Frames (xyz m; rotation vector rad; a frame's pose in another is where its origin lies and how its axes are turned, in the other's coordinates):
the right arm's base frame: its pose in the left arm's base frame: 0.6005 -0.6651 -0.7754 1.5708 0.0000 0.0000
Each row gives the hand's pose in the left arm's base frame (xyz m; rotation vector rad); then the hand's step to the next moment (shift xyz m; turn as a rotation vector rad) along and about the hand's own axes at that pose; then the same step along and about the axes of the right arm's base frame.
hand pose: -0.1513 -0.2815 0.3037 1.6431 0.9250 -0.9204
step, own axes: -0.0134 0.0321 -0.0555 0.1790 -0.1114 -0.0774
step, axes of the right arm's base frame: 0.0307 0.0363 -0.0450 -0.0146 -0.1871 -0.1234
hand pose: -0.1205 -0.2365 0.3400 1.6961 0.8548 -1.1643
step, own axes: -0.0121 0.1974 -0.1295 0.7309 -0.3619 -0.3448
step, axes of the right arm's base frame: 0.2143 0.0888 -0.0455 0.0322 -0.7329 -0.4959
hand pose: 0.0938 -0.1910 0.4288 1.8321 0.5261 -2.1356
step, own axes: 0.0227 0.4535 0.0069 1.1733 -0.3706 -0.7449
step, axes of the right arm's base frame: 0.1881 -0.0635 0.4084 0.3130 -1.2210 -0.6929
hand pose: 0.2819 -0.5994 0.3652 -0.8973 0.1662 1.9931
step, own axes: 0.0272 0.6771 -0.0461 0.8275 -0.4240 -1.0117
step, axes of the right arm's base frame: -0.5182 -0.2027 0.3896 0.6053 -1.1777 -0.3670
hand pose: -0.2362 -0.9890 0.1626 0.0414 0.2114 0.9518
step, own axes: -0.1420 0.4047 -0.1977 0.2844 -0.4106 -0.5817
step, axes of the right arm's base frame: -0.4440 -0.1188 -0.1085 0.3747 -0.6677 0.0413
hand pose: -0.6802 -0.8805 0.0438 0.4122 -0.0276 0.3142
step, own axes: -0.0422 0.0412 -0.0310 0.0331 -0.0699 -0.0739
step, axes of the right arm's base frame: -0.0539 -0.0161 -0.0357 0.0501 -0.0920 0.0215
